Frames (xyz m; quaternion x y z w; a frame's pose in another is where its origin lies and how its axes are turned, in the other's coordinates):
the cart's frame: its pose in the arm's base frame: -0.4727 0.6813 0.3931 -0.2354 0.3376 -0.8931 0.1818
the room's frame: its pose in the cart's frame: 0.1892 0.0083 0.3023 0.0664 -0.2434 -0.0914 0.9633
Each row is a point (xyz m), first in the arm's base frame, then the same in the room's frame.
Working: the arm's base frame: its pose in the room's frame: -0.4661 0.7563 0.1485 0.4629 -0.2001 0.8421 0.1913

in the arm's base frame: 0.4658 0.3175 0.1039
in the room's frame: -0.7863 0.4978 0.5475
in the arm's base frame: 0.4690 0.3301 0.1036
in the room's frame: -0.7945 0.4877 0.5481
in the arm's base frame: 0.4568 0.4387 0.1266
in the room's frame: -0.8273 0.3822 0.5316
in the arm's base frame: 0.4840 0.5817 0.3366
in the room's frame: -0.7658 0.1569 0.6352
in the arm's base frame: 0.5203 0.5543 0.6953
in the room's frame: -0.5178 0.0006 0.8469
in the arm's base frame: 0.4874 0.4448 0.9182
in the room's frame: -0.2891 -0.0258 0.9457
